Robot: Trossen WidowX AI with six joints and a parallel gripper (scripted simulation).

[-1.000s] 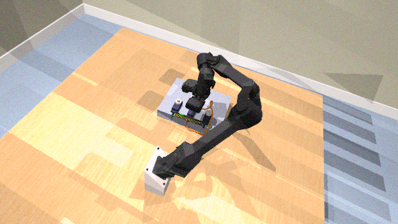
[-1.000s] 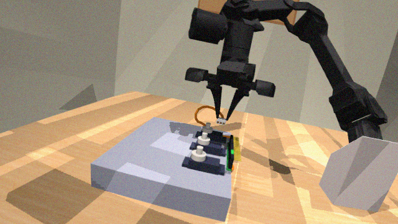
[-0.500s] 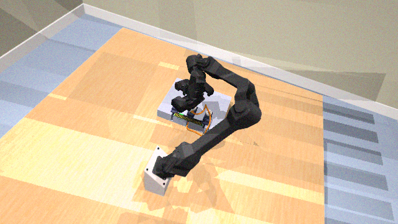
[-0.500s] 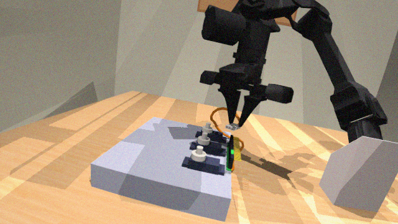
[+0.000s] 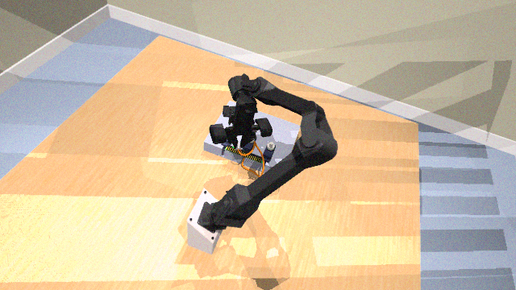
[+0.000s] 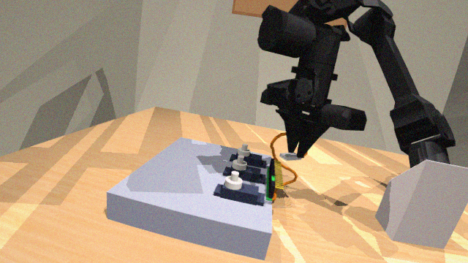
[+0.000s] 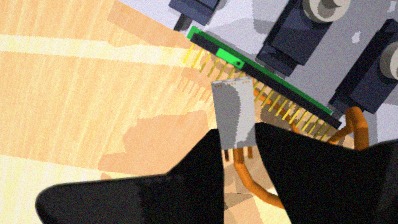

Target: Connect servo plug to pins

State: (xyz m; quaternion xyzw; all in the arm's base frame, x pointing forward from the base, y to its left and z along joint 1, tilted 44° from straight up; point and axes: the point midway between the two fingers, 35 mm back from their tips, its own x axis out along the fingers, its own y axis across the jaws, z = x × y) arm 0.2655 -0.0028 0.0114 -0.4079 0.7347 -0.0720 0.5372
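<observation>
My gripper tip is now 3 cm short of the green band, 1 cm to the right of it and 4 cm above it. Also, from my gripper tip: grey holder 18 cm ahead, 4 cm to the right, 9 cm below; dark dot 3 cm ahead, 1 cm to the left, 4 cm below.
</observation>
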